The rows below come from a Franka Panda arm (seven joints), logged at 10 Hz.
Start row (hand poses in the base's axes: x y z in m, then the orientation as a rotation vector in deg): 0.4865 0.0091 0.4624 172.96 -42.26 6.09
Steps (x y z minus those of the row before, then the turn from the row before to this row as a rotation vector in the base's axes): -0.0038 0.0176 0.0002 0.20 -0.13 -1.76; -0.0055 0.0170 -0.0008 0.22 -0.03 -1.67; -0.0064 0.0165 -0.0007 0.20 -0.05 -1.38; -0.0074 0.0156 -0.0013 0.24 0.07 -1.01; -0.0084 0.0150 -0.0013 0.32 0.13 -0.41; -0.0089 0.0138 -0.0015 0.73 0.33 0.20; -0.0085 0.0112 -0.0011 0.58 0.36 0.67; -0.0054 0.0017 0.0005 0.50 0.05 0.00
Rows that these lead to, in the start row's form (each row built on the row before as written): 0.4827 0.0267 0.4626 172.44 -44.97 6.17; 0.4772 0.0437 0.4618 171.92 -47.53 6.10; 0.4708 0.0602 0.4611 171.49 -49.65 6.07; 0.4634 0.0758 0.4598 171.22 -51.22 5.85; 0.4550 0.0908 0.4585 171.29 -51.92 5.51; 0.4461 0.1046 0.4570 171.98 -51.82 4.70; 0.4376 0.1158 0.4559 -172.46 50.88 -3.90; 0.4322 0.1175 0.4564 -172.02 50.77 -3.59
